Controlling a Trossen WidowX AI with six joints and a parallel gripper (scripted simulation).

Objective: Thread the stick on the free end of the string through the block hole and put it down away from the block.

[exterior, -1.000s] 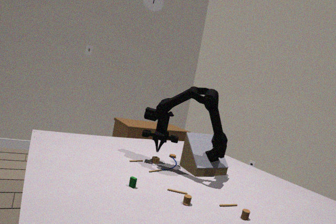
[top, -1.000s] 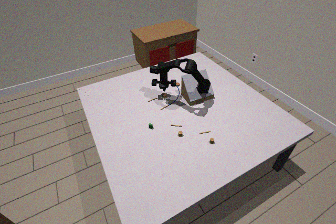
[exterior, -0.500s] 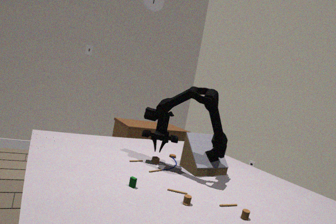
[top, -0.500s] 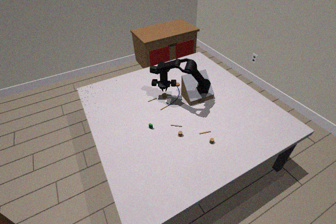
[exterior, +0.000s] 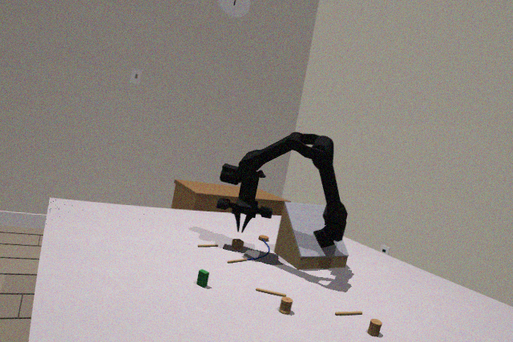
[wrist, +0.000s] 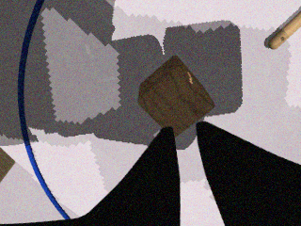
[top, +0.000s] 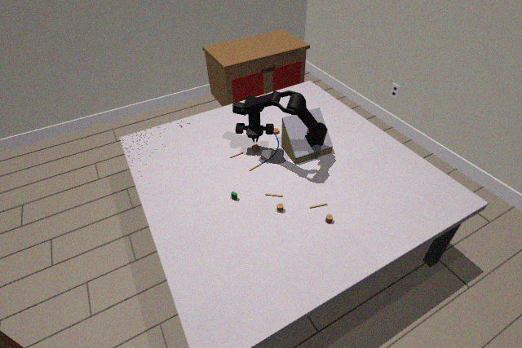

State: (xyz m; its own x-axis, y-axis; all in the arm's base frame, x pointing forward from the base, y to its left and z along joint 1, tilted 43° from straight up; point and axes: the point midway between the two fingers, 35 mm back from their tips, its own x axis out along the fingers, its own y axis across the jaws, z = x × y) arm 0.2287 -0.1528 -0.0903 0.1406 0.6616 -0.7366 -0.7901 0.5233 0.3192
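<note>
Now: gripper tip 40 mm above the wooden block. Round my gripper tip: green cube 260 mm ahead, 230 mm to the left, 40 mm below; then round wooden button 180 mm behind, 80 mm to the right, 50 mm below.
</note>
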